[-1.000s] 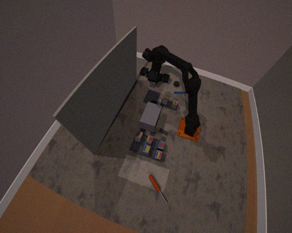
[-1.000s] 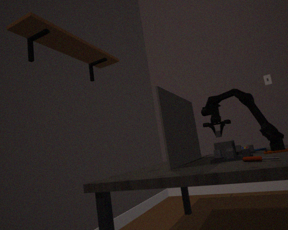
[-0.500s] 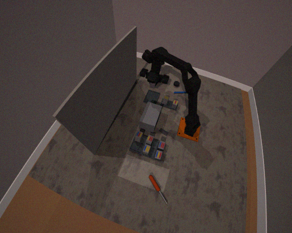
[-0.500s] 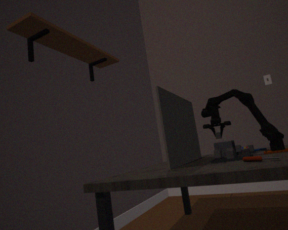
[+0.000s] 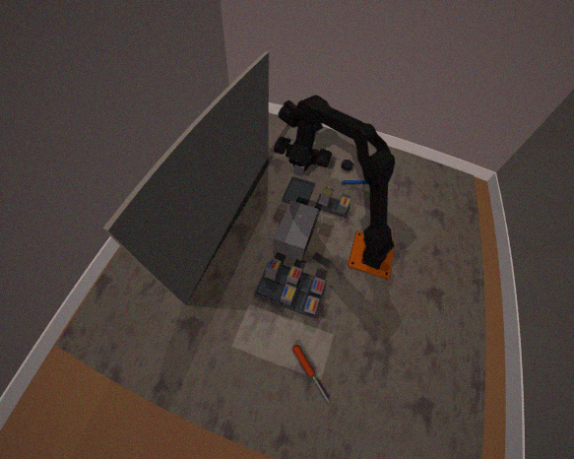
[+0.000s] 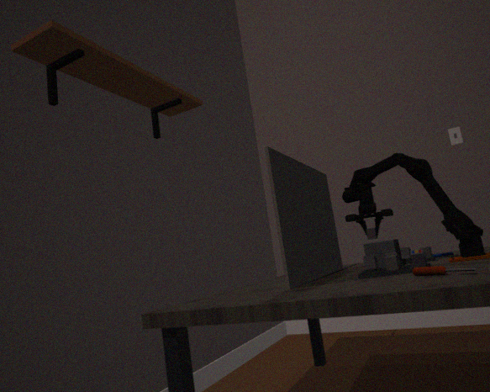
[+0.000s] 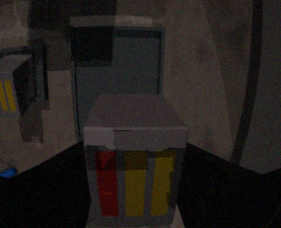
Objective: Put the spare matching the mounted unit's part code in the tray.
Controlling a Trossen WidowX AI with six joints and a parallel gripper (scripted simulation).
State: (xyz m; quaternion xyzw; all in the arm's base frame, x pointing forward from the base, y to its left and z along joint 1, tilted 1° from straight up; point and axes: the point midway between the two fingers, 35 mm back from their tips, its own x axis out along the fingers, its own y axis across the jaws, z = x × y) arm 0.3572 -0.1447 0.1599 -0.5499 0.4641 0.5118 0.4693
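The grey tray is 10 mm behind my gripper tip and 120 mm below it. Round my gripper tip: grey spare rack 150 mm behind, 370 mm to the left, 120 mm below; then blue pen 200 mm behind, 170 mm to the right, 120 mm below; then tall black panel 160 mm ahead, 230 mm to the left, 100 mm above.
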